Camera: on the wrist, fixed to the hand. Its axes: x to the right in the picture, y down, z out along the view.
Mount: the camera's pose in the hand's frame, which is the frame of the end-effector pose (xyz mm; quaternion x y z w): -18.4 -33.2 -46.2 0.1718 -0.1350 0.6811 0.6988
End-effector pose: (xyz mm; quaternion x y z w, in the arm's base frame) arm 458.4 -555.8 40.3 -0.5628 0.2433 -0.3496 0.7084
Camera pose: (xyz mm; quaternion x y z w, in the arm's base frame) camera 405.2 -574.7 60.1 -0.1531 0.3977 0.2724 0.8627
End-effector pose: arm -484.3 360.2 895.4 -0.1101 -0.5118 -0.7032 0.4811
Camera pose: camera -485.5 332.9 842.2 -0.4378 -0.4684 -0.0609 0.7650
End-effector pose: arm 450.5 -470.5 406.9 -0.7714 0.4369 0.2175 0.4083
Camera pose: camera 468.2 -489.8 460.7 -0.1420 0.8130 0.4592 0.3287
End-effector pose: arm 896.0 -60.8 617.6 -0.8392 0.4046 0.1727 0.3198
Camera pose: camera 912.4 -66.1 674.9 -0.2326 0.8408 0.3823 0.3046
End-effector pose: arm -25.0 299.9 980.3 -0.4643 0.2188 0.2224 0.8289
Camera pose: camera -28.0 241.2 991.2 -0.0030 0.3955 0.7451 0.5371
